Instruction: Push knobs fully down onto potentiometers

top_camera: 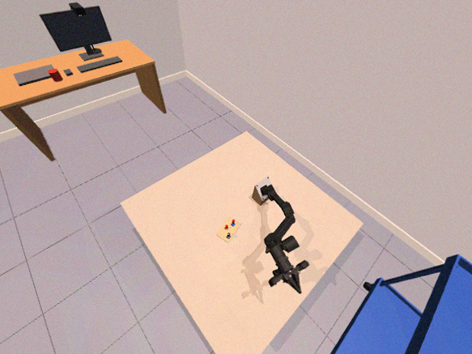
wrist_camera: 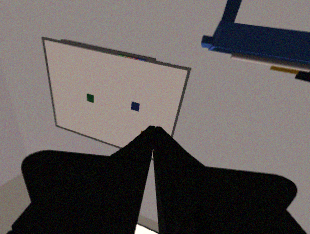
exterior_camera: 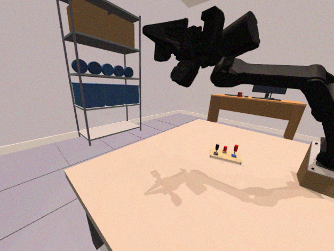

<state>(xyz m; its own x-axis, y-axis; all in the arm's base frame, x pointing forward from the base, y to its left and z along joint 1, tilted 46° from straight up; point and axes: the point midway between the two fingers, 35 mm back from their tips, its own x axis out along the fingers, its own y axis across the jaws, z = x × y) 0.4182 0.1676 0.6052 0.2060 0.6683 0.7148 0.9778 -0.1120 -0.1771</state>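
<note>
Now: gripper tip 540 mm to the left of the red knob, 390 mm above it and 80 mm past it. Round my gripper tip: dark square part: 480 mm to the right, 410 mm below.
</note>
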